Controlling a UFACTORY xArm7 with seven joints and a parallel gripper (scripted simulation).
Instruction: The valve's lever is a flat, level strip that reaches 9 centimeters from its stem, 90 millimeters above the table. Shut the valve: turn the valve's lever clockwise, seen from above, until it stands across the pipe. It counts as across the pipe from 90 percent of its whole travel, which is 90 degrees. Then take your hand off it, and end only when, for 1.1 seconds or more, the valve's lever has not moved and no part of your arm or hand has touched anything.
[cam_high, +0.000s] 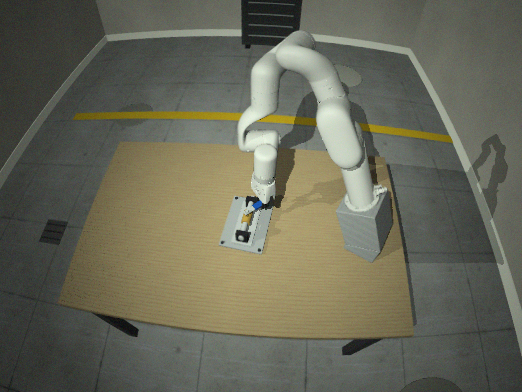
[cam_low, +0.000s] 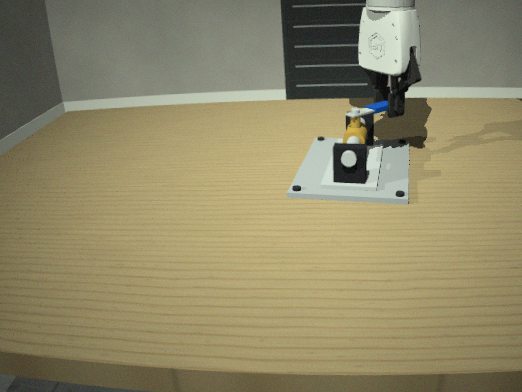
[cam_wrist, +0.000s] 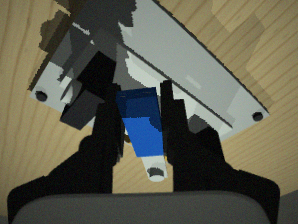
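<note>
Right now the blue lever is 40 mm ahead of my hand and 30 mm to the left of it.
</note>
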